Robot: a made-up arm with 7 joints.
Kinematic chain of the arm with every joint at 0, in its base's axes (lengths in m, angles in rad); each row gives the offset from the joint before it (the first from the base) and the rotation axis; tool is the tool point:
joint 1: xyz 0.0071 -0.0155 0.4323 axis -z
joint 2: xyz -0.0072 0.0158 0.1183 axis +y
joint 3: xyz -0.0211 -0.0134 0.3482 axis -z
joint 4: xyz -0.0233 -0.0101 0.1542 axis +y
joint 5: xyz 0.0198 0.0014 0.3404 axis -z
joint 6: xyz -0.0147 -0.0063 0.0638 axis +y
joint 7: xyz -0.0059 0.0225 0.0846 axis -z
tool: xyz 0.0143 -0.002 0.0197
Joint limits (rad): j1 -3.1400..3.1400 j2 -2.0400..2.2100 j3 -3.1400..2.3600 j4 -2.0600..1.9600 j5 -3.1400..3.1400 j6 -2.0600..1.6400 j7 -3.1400..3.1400
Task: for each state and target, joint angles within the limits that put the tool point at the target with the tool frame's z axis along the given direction. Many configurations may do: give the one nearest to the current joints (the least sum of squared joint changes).
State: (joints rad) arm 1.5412 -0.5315 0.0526 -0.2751 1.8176 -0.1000 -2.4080
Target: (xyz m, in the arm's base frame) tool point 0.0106 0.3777 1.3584 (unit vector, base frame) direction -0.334 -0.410 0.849
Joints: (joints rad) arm 2.0014 -0.6934 0.6695 0.5338 2.4151 -0.8015 -2.4212
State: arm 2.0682 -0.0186 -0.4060 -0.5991 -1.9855 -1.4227 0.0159
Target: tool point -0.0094 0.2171 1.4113 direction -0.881 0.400 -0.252
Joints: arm 2.2141 -0.0144 -0.2001 -0.3616 -1.4901 -1.8163 0.0114
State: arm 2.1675 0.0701 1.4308 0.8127 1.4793 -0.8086 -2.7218
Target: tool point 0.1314 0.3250 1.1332 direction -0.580 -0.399 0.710
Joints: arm 2.8737 -0.7424 1.1277 1.3145 1.5516 -1.3501 -2.7410
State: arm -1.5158 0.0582 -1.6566 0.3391 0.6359 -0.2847 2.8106
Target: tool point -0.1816 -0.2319 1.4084 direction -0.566 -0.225 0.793
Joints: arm -2.3340 -0.2560 -0.8296 0.8740 0.6401 -0.1173 2.7335
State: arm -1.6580 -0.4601 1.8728 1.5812 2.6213 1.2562 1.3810
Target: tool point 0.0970 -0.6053 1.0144 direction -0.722 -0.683 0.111
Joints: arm -1.1613 -0.5068 1.8775 1.2814 2.1655 1.5575 1.3653
